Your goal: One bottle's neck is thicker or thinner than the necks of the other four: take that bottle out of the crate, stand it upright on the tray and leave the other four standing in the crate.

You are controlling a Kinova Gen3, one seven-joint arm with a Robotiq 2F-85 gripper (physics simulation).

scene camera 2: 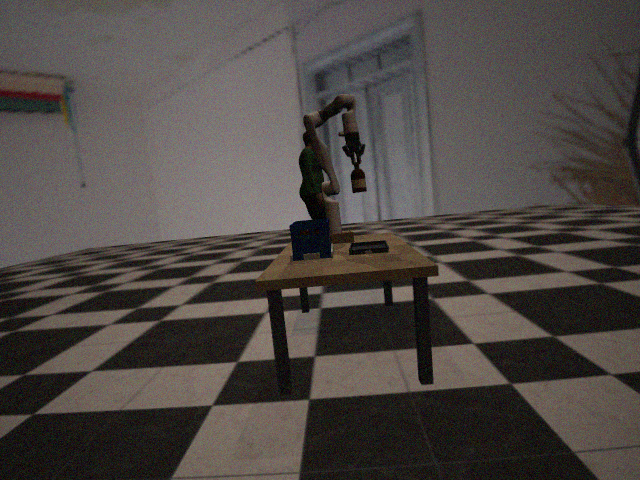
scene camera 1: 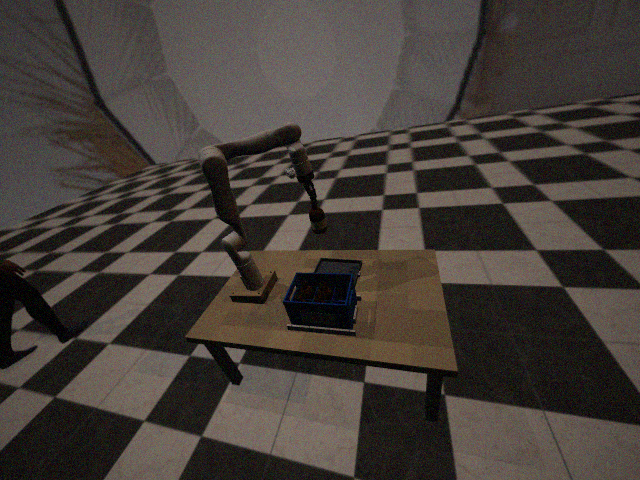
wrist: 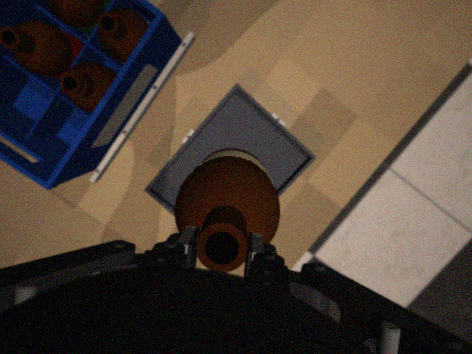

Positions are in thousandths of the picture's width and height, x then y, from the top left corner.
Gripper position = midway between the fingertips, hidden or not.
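A dark tray (wrist: 505,343) is showing here, and so is the gripper (wrist: 471,699).
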